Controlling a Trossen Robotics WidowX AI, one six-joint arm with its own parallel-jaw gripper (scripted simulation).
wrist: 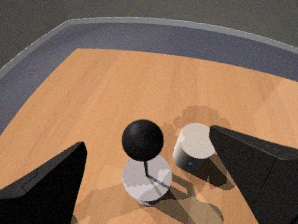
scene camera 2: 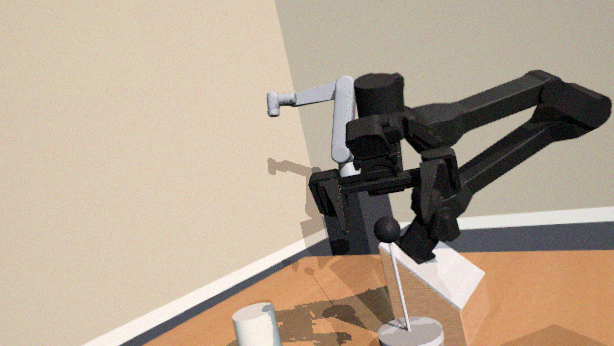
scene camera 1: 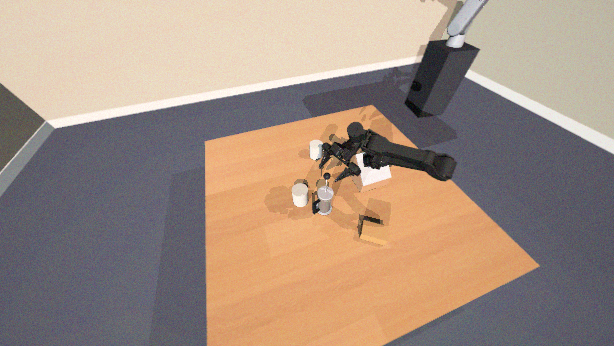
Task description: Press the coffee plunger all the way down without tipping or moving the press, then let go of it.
Scene:
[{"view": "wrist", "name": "my gripper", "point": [148,140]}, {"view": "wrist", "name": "coffee press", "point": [146,176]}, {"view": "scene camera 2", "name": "my gripper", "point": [383,226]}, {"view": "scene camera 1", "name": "my gripper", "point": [326,174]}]

